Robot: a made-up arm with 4 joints. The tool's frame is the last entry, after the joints.
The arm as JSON. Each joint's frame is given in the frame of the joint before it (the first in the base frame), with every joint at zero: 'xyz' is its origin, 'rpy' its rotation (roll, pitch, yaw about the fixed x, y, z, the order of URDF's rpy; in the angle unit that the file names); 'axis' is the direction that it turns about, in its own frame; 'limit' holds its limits. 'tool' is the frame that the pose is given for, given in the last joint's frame.
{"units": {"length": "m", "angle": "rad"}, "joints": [
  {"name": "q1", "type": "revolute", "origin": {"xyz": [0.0, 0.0, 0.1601], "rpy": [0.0, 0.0, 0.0]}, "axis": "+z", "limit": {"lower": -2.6, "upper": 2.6}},
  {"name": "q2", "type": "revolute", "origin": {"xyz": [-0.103, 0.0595, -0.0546], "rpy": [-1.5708, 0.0, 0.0]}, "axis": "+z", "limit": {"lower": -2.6, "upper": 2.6}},
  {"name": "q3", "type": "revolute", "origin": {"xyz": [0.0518, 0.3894, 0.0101], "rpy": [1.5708, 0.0, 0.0]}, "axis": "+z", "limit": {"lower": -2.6, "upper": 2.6}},
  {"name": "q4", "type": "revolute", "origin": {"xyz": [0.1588, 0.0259, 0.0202], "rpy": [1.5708, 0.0, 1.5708]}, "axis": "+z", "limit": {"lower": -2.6, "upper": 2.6}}
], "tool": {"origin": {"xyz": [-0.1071, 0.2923, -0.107], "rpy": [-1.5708, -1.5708, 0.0]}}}
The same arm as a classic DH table. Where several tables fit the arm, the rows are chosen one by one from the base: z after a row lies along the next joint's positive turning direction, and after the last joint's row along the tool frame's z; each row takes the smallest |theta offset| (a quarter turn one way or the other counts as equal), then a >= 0, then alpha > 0; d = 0 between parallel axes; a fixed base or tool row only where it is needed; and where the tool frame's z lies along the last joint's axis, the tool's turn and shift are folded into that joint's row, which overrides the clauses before.
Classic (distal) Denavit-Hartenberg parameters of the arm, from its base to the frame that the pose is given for. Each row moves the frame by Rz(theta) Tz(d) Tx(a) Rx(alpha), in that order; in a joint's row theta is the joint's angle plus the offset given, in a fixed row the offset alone. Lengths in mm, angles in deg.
q1: a -103  alpha -90  d 105.5  theta offset 0
q2: a 51.8  alpha 90  d 69.6  theta offset 0
q3: a 25.9  alpha 90  d -369.2  theta offset 90
q4: a -107.1  alpha -90  d 51.8  theta offset 0
tool (fixed): a 0  alpha 0  d 292.3  theta offset -90
Joint limits (deg, base to tool): -148.97..148.97 -148.97..148.97 -148.97..148.97 -148.97..148.97

